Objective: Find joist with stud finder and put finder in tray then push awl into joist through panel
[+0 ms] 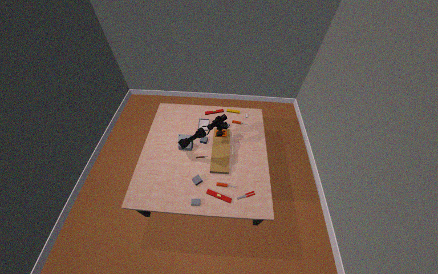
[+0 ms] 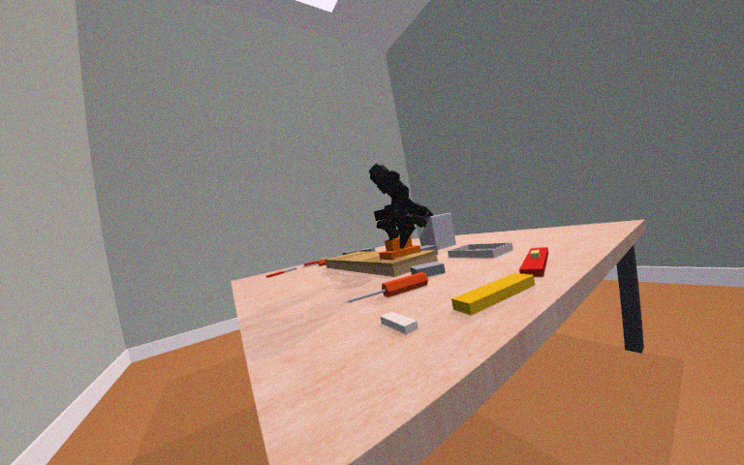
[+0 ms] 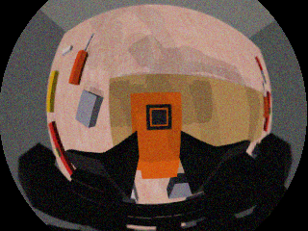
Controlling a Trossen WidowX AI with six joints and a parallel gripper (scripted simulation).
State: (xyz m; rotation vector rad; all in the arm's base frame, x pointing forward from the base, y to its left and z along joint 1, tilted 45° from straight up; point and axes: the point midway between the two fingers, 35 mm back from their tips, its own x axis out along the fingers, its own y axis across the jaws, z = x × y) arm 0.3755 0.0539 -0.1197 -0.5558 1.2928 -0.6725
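Now: gripper tip 200 mm past the grey tray, 180 mm to the right of it and 50 mm above it. Round my gripper tip: square indicator: 20 mm ahead, 30 mm above; then stud finder: 10 mm ahead, 20 mm above; then awl: 210 mm behind, 250 mm to the right, 60 mm below.
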